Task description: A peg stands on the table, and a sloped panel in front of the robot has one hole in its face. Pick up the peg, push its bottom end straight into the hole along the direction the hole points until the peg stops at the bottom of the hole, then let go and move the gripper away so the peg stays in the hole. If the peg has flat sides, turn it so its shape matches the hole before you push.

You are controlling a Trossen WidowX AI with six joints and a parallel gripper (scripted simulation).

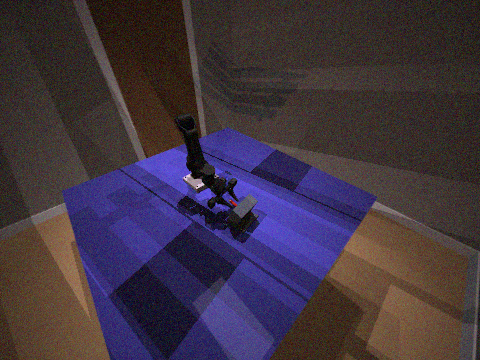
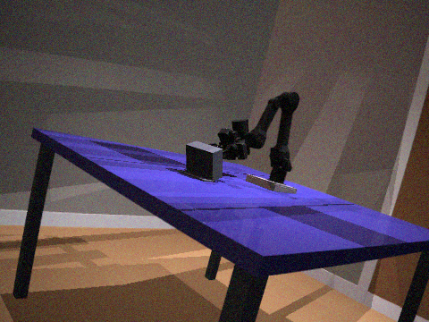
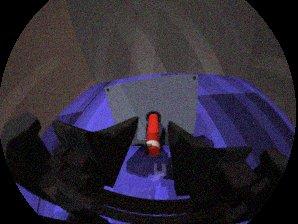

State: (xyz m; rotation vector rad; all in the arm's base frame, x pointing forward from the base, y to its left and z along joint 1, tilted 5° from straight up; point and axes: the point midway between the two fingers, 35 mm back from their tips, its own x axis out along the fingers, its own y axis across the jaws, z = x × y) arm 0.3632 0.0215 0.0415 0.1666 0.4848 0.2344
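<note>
Right now the red peg is 2 cm behind my gripper tip. Also, from my gripper tip: dark sloped panel 4 cm ahead, 2 cm below, 1 cm to the left.
</note>
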